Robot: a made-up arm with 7 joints. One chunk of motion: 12 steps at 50 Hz.
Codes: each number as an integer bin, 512 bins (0 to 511) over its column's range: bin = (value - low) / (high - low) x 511, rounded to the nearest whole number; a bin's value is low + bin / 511 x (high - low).
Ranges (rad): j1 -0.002..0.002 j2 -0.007..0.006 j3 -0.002..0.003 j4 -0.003..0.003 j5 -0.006..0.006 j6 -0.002..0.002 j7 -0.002..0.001
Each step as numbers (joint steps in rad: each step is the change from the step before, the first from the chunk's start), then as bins.
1 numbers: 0.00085 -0.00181 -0.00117 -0.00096 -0.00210 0.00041 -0.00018
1 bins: 364 204 85 174 166 308 310
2 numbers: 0.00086 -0.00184 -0.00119 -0.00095 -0.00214 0.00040 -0.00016
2 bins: 365 203 83 175 164 307 313
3 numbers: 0.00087 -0.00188 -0.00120 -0.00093 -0.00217 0.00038 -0.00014
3 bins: 367 201 82 176 163 304 317
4 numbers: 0.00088 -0.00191 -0.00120 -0.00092 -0.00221 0.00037 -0.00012
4 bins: 368 200 82 177 161 303 320
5 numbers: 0.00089 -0.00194 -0.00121 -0.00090 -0.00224 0.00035 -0.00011
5 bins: 369 199 81 179 160 300 322
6 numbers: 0.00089 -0.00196 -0.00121 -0.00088 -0.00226 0.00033 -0.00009
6 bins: 369 198 81 181 159 298 325
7 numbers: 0.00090 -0.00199 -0.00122 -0.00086 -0.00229 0.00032 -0.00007
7 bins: 370 197 80 182 158 296 329
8 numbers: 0.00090 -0.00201 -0.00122 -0.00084 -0.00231 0.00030 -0.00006
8 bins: 370 196 80 184 157 294 330
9 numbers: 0.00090 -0.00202 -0.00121 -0.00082 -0.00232 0.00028 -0.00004
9 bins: 370 196 81 186 157 291 334
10 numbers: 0.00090 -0.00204 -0.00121 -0.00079 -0.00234 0.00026 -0.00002
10 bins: 370 195 81 188 156 289 337
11 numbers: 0.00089 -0.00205 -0.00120 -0.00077 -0.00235 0.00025 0.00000
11 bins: 369 195 82 190 155 287 341
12 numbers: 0.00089 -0.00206 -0.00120 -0.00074 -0.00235 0.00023 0.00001
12 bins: 369 194 82 192 155 285 342
